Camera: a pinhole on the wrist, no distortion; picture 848 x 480 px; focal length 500.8 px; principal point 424.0 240.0 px. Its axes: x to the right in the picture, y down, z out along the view. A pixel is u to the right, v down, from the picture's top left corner.
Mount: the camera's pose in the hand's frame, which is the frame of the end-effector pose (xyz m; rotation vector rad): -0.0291 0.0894 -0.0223 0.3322 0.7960 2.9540
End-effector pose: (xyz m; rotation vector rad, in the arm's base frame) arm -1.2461 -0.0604 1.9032 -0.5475 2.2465 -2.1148
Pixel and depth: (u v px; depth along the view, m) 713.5 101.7 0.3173
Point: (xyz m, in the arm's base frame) -1.1448 -0.2440 1.5195
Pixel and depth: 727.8 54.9 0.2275
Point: -1.1746 -0.1719 1.5831
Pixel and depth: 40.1 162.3 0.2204
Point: -1.4430 -0.2123 1.7351
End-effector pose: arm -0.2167 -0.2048 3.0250 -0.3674 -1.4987 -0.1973
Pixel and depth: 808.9 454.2 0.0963
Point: -0.2713 -0.0773 2.9358
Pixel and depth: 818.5 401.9 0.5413
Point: -0.7140 0.2138 2.6921
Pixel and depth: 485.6 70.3 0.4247
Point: -0.3207 0.2915 2.9996
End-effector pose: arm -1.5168 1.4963 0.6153 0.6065 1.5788 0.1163
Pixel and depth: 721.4 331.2 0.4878
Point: -0.9682 1.5108 0.8608
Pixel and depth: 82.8 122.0 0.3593
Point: -1.2340 1.8340 0.4644
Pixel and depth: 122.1 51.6 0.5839
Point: -1.0693 2.0563 0.4043
